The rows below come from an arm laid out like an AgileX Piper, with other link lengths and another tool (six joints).
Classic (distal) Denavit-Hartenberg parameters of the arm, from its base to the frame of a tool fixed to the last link. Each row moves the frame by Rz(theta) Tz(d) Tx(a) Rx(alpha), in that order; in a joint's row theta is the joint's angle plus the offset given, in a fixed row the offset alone. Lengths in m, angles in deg.
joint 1: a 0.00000  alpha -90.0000  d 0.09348  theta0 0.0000
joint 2: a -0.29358  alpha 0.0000  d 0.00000  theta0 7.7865
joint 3: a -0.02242  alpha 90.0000  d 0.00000  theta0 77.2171
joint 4: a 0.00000  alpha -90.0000  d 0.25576  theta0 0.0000
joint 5: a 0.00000  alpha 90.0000  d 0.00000  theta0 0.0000
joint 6: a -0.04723  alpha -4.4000  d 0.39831  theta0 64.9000
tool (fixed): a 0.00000  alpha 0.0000  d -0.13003  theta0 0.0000
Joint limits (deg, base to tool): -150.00..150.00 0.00..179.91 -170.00..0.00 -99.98..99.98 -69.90..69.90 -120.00..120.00
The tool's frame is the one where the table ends.
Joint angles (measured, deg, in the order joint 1, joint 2, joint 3, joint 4, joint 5, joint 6), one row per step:
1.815 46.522 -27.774 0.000 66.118 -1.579
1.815 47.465 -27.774 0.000 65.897 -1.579
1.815 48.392 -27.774 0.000 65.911 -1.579
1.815 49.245 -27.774 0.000 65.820 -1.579
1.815 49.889 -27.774 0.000 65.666 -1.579
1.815 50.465 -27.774 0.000 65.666 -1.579
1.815 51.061 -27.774 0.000 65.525 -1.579
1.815 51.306 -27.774 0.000 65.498 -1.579
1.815 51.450 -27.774 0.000 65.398 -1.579
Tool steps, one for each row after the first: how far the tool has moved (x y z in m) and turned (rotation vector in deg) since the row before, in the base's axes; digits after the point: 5 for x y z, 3 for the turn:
-0.00004 0.00000 -0.00211 -0.023 0.722 0.000
-0.00113 -0.00004 -0.00230 -0.030 0.941 0.000
-0.00060 -0.00002 -0.00201 -0.024 0.762 0.000
-0.00008 0.00000 -0.00145 -0.016 0.490 0.000
-0.00072 -0.00002 -0.00140 -0.018 0.576 0.000
-0.00010 0.00000 -0.00134 -0.014 0.455 0.000
-0.00019 -0.00001 -0.00058 -0.007 0.218 0.000
0.00028 0.00001 -0.00028 -0.001 0.044 0.000

